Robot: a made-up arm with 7 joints.
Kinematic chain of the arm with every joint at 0, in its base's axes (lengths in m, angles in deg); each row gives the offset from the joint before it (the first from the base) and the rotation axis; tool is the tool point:
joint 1: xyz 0 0 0 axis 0 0.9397 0.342
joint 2: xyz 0 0 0 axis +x
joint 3: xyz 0 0 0 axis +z
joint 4: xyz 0.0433 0 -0.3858 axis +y
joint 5: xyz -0.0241 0 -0.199 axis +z
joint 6: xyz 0 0 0 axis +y
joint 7: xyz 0 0 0 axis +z
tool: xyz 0 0 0
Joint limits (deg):
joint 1: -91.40..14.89
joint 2: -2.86..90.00
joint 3: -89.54..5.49
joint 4: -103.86..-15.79
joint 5: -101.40..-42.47
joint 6: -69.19..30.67
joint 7: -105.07..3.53
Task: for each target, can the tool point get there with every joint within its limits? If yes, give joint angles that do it. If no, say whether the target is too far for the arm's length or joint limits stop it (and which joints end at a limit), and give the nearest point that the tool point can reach.
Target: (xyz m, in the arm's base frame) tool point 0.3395 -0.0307 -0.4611
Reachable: yes | joints -26.31 11.08 -41.15 -40.88 -74.98 -13.67 -26.91
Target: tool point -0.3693 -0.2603 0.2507
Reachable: no: joint limits stop it (at a limit: joint 1, joint 2, joint 4) | nearest point 0.2672 -0.3338 0.0810 | short by 0.663 m
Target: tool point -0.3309 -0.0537 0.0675
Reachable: no: joint limits stop it (at a limit: joint 1, joint 2, joint 3, joint 4) | nearest point -0.0595 -0.2626 -0.3419 | short by 0.534 m
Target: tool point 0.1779 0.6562 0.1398
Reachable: no: too far | nearest point 0.1831 0.5506 0.0985 | short by 0.114 m
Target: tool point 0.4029 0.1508 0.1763
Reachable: yes | joints -73.21 62.82 -22.11 -93.96 -58.92 -3.47 -82.85
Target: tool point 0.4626 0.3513 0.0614
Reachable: yes | joints -73.36 66.37 -51.54 -28.42 -62.06 18.48 -91.17
